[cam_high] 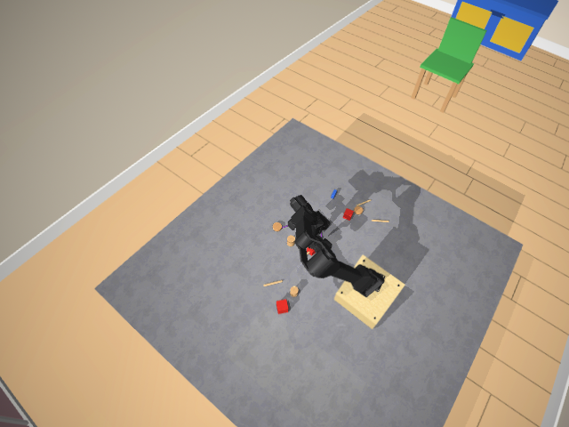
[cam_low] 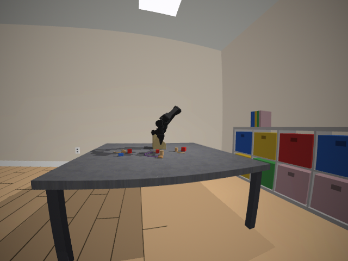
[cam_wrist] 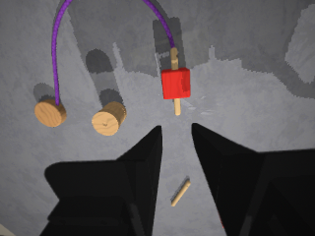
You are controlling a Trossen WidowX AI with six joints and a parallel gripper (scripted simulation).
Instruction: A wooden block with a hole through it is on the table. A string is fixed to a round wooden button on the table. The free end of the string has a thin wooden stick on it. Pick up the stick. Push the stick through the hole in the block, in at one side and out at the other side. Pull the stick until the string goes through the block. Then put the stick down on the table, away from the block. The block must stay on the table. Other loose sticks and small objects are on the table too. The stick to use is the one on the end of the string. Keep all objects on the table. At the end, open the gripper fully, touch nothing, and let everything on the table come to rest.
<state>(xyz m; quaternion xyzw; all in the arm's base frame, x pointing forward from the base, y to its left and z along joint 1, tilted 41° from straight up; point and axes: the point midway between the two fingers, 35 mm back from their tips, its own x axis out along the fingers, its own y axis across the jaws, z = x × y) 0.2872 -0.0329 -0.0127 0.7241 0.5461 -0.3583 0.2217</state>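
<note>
Now: gripper tip 1 cm past the red wooden block, 2 cm to the left of it and 6 cm above it. Also, from my gripper tip: wooden cylinder 8 cm ahead, 1 cm to the right, 6 cm below; stick on the string 2 cm behind, 4 cm to the right, 6 cm below; loose stick 4 cm ahead, 17 cm to the left, 7 cm below.
</note>
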